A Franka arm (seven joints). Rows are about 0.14 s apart.
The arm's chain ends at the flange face. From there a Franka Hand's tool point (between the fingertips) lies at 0.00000 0.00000 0.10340 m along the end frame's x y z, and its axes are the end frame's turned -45 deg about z.
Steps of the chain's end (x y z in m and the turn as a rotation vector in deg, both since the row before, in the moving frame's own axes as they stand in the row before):
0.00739 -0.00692 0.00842 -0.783 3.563 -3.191
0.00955 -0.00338 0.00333 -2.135 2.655 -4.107
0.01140 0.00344 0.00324 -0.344 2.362 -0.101
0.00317 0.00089 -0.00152 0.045 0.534 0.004
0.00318 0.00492 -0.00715 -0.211 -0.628 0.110
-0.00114 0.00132 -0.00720 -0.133 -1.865 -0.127
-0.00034 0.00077 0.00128 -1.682 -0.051 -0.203
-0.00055 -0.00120 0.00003 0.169 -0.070 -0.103
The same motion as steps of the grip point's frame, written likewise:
0.01382 0.00577 0.00821 -3.073 1.966 -3.191
0.01002 0.01044 0.00315 -3.387 0.368 -4.107
0.00821 0.01394 0.00315 -1.913 1.427 -0.101
0.00235 0.00349 -0.00152 -0.346 0.409 0.004
-0.00230 0.00519 -0.00716 0.295 -0.593 0.110
-0.00429 -0.00208 -0.00726 1.225 -1.413 -0.127
-0.00299 0.00239 0.00124 -1.153 -1.225 -0.203
0.00059 -0.00154 0.00003 0.169 0.070 -0.103

